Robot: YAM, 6 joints.
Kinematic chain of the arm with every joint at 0, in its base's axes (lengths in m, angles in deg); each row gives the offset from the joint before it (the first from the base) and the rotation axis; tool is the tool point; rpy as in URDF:
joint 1: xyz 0 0 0.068 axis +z
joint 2: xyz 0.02 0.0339 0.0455 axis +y
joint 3: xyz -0.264 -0.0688 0 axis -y
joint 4: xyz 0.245 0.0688 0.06 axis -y
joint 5: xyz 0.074 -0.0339 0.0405 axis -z
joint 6: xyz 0.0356 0 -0.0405 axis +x
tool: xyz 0 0 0 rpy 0 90 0
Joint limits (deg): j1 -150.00..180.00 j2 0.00..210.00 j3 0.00..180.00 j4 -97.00..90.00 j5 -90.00..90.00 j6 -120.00..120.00
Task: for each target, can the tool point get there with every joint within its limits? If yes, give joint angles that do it. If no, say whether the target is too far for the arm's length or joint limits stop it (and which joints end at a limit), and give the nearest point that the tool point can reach.
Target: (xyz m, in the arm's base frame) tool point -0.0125 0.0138 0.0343
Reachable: yes | joints 12.00 174.56 18.62 -52.55 -26.82 -53.53
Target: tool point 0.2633 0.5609 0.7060
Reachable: no: too far | nearest point 0.1977 0.4211 0.5534 | short by 0.217 m
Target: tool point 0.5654 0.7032 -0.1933
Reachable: no: too far | nearest point 0.3829 0.4763 -0.0920 | short by 0.308 m
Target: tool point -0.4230 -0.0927 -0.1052
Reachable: no: joint limits stop it (at a limit: joint 1) | nearest point -0.4230 -0.0356 -0.1052 | short by 0.057 m
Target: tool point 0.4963 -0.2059 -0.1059
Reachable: yes | joints -25.58 180.10 115.83 49.53 -53.27 56.58
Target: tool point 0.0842 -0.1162 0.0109
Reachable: yes | joints -44.34 120.22 26.76 -30.98 42.94 55.78
